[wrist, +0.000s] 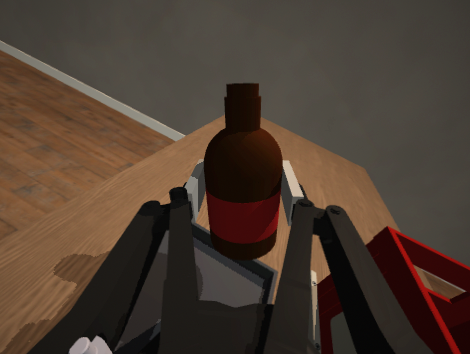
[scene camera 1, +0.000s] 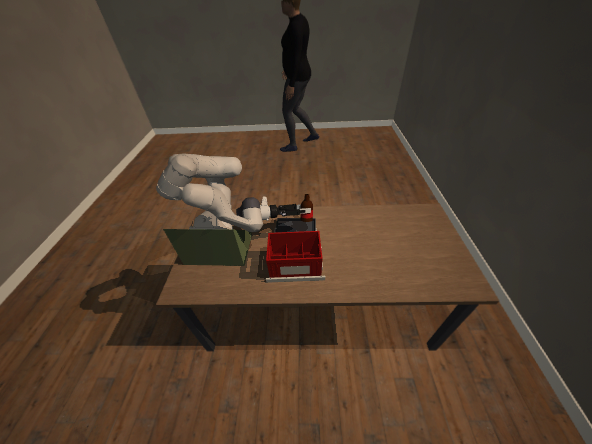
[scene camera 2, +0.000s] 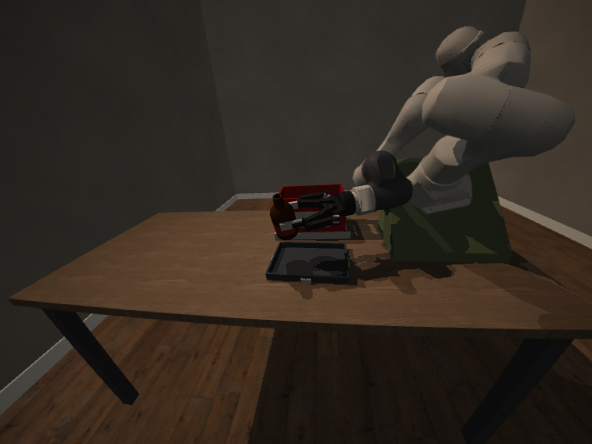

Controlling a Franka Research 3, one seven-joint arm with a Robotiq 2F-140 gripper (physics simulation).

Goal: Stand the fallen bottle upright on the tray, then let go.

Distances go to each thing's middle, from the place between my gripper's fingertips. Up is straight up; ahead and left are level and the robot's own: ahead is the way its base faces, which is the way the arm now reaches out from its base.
Right now my hand is 10 mm to the left of the brown bottle [scene camera 2: 281, 211] and 10 mm past it.
